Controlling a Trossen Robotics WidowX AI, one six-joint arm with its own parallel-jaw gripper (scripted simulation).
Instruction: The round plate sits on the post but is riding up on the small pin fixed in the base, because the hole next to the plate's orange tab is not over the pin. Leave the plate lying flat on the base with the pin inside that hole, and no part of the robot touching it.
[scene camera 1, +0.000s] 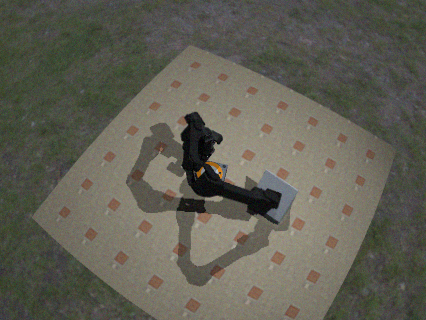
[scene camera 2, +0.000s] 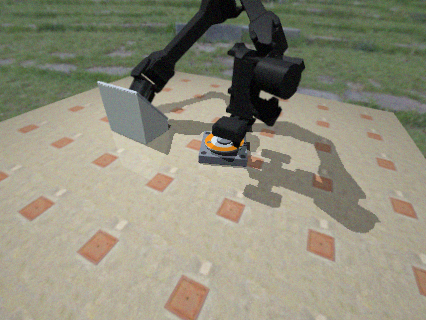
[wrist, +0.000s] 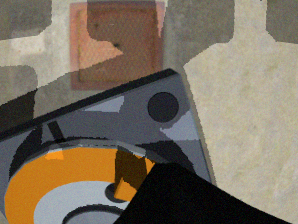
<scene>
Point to a dark grey square base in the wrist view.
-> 153, 113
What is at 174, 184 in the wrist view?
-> My gripper.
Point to a dark grey square base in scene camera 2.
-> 238, 158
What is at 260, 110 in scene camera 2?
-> My gripper.
</scene>
